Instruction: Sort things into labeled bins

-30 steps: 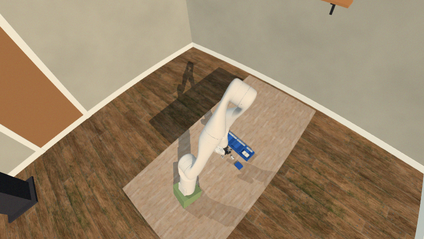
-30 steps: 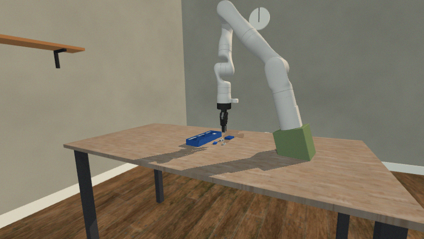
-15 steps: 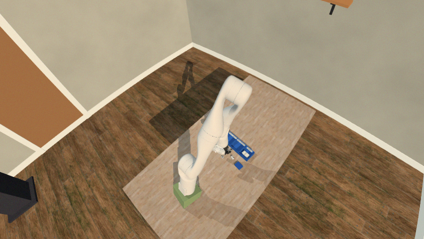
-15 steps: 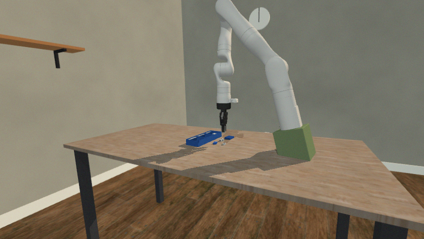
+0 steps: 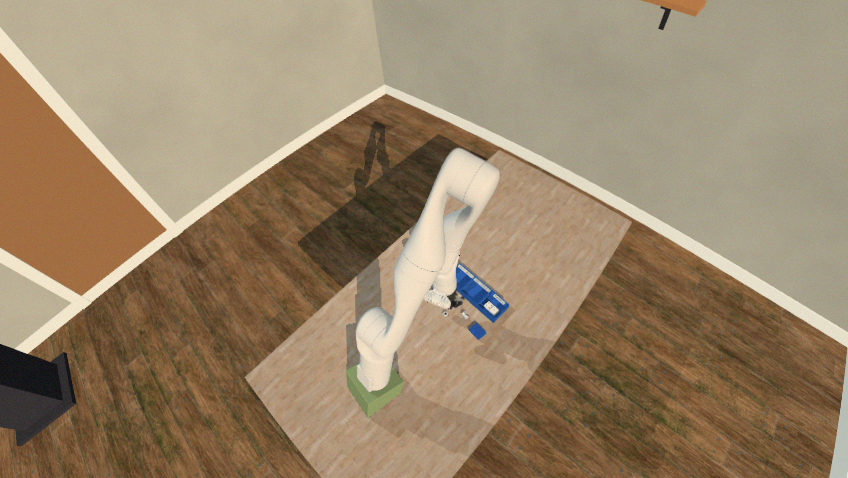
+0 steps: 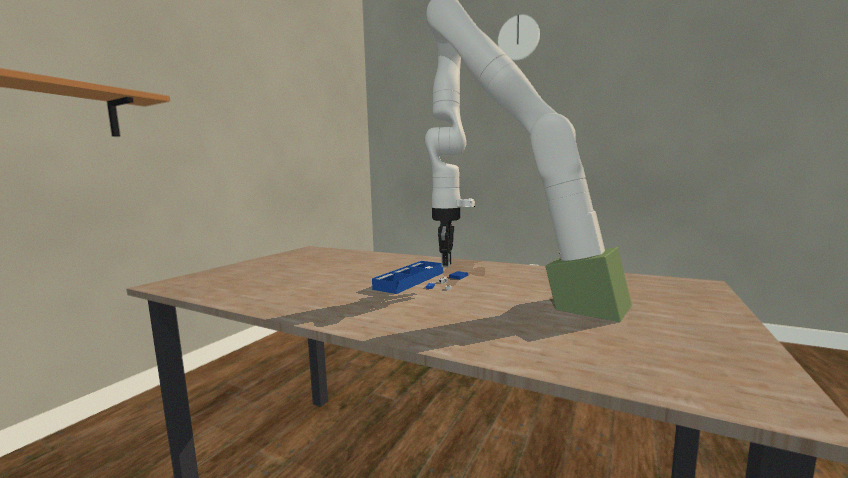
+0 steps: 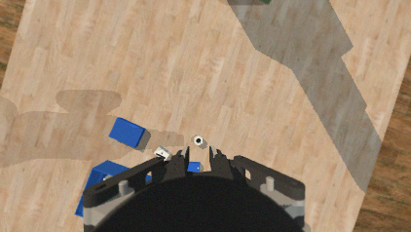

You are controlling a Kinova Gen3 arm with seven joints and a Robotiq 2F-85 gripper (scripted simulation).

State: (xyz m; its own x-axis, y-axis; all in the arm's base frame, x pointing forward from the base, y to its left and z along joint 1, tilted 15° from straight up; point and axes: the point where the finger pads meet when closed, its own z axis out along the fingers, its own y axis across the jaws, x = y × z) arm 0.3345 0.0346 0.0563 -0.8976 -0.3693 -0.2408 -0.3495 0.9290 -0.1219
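Now: the grey ring 80 mm below my hand. From my hand the other things lie so: flat blue block 30 mm ahead, 130 mm to the right, 80 mm below; then white tile 130 mm ahead, 110 mm to the right, 70 mm below.
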